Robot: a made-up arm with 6 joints. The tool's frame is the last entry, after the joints.
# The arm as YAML. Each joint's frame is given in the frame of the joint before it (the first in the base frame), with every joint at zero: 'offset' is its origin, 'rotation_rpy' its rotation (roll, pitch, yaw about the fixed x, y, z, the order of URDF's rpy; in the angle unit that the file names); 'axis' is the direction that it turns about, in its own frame. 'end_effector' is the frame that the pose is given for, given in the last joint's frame.
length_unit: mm
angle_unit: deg
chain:
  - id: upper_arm
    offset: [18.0, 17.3, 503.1]
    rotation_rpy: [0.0, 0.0, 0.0]
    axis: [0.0, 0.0, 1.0]
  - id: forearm
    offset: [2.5, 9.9, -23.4]
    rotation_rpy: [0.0, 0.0, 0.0]
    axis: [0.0, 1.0, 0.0]
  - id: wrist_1
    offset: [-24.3, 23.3, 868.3]
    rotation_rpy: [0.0, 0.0, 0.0]
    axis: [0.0, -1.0, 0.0]
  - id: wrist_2
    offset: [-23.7, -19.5, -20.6]
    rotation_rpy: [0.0, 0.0, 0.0]
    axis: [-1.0, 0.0, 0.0]
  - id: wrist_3
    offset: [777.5, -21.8, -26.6]
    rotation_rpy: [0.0, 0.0, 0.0]
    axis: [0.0, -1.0, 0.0]
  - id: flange
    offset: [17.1, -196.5, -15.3]
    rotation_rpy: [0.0, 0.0, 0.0]
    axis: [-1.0, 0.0, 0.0]
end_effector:
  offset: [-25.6, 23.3, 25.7]
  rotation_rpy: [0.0, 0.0, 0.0]
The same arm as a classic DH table. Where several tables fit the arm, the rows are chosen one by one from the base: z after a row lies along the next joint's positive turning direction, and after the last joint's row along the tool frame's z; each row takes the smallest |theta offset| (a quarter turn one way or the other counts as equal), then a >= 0, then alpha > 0; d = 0 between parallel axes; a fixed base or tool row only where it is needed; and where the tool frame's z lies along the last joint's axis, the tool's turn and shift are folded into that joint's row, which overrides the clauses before.
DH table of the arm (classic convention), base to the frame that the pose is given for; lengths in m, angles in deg. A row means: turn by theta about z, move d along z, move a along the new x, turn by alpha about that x. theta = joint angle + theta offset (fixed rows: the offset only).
base (fixed): theta0 43.86  d 0  a 0.025  alpha 0
upper_arm: theta0 -43.86  d 0.4797  a 0.0025  alpha -90
forearm: theta0 88.4  d 0  a -0.8686  alpha 180
wrist_1: theta0 -1.6  d -0.0137  a 0.0206  alpha 90
wrist_2: theta0 0  d -0.7538  a 0.0266  alpha -90
wrist_3: theta0 0  d 0.2183  a 0.0153  alpha 90
flange: theta0 -90  d 0.0085  a 0.0233  alpha 90
tool (fixed): theta0 -90  d 0.0257  a 0  alpha 0

